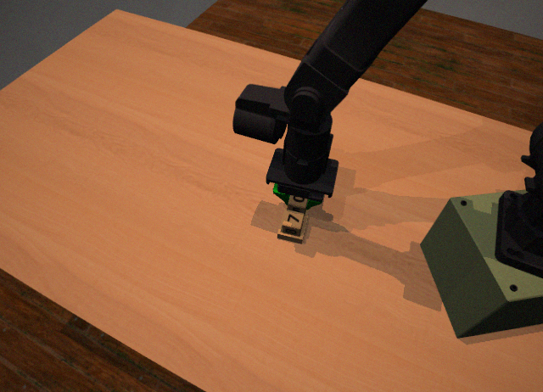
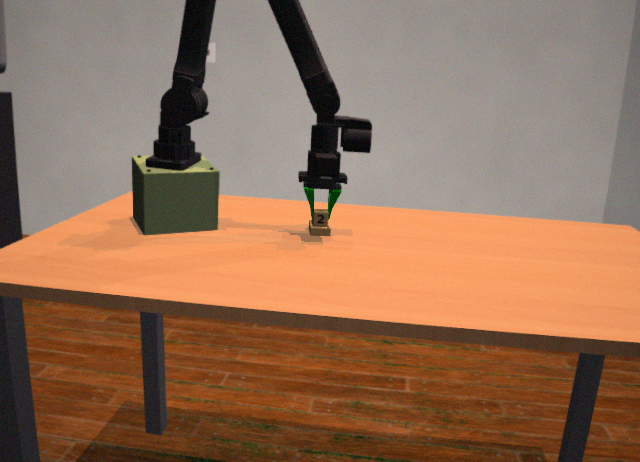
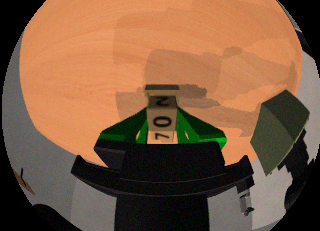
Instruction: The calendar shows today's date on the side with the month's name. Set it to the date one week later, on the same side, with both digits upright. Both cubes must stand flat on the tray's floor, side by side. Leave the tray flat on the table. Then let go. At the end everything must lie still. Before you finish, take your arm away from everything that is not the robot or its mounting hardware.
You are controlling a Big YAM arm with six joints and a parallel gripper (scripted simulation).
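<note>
Right now my hand is 30 mm above the tray and 20 mm to the right of it.
</note>
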